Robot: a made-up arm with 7 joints. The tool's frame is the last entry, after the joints.
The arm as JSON. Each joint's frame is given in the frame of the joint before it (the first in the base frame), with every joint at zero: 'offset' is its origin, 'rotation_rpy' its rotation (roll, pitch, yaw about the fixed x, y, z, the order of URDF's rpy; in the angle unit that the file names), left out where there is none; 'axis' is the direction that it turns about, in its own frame. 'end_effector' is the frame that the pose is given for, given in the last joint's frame.
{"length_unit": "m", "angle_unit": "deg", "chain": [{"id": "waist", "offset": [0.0, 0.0, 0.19], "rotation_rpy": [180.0, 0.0, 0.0], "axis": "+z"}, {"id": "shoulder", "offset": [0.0, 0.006, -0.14], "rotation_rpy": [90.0, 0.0, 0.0], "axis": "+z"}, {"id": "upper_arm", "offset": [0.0, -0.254, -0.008], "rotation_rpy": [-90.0, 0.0, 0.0], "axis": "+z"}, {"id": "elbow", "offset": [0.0, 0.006, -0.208], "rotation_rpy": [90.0, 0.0, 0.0], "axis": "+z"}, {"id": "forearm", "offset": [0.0, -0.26, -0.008], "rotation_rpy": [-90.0, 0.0, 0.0], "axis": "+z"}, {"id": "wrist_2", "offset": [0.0, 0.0, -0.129], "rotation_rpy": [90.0, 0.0, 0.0], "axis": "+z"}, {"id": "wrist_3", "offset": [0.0, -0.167, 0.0], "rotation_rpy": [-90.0, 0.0, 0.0], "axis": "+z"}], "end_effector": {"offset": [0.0, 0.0, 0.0]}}
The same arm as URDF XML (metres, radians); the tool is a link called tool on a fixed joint. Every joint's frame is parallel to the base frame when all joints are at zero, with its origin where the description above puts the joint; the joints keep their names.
<robot name="arm">
  <joint name="tool_fixed" type="fixed">
    <parent link="link7"/>
    <child link="tool"/>
    <origin xyz="0.0000 0.0000 0.0000" rpy="3.1416 0.0000 0.0000"/>
  </joint>
  <joint name="wrist_3" type="continuous">
    <parent link="link6"/>
    <child link="link7"/>
    <origin xyz="0.0000 0.0000 0.1670" rpy="0.0000 0.0000 0.0000"/>
    <axis xyz="0 0 -1"/>
  </joint>
  <joint name="wrist_2" type="continuous">
    <parent link="link5"/>
    <child link="link6"/>
    <origin xyz="0.0000 0.0000 0.1290" rpy="0.0000 0.0000 0.0000"/>
    <axis xyz="0 1 0"/>
  </joint>
  <joint name="forearm" type="continuous">
    <parent link="link4"/>
    <child link="link5"/>
    <origin xyz="0.0000 -0.0080 0.2600" rpy="0.0000 0.0000 0.0000"/>
    <axis xyz="0 0 -1"/>
  </joint>
  <joint name="elbow" type="continuous">
    <parent link="link3"/>
    <child link="link4"/>
    <origin xyz="0.0000 -0.0060 0.2080" rpy="0.0000 0.0000 0.0000"/>
    <axis xyz="0 1 0"/>
  </joint>
  <joint name="upper_arm" type="continuous">
    <parent link="link2"/>
    <child link="link3"/>
    <origin xyz="0.0000 -0.0080 0.2540" rpy="0.0000 0.0000 0.0000"/>
    <axis xyz="0 0 -1"/>
  </joint>
  <joint name="shoulder" type="continuous">
    <parent link="link1"/>
    <child link="link2"/>
    <origin xyz="0.0000 -0.0060 0.1400" rpy="0.0000 0.0000 0.0000"/>
    <axis xyz="0 1 0"/>
  </joint>
  <joint name="waist" type="continuous">
    <parent link="base"/>
    <child link="link1"/>
    <origin xyz="0.0000 0.0000 0.1900" rpy="0.0000 0.0000 0.0000"/>
    <axis xyz="0 0 -1"/>
  </joint>
  <link name="base"/>
  <link name="link1"/>
  <link name="link2"/>
  <link name="link3"/>
  <link name="link4"/>
  <link name="link5"/>
  <link name="link6"/>
  <link name="link7"/>
  <link name="tool"/>
</robot>

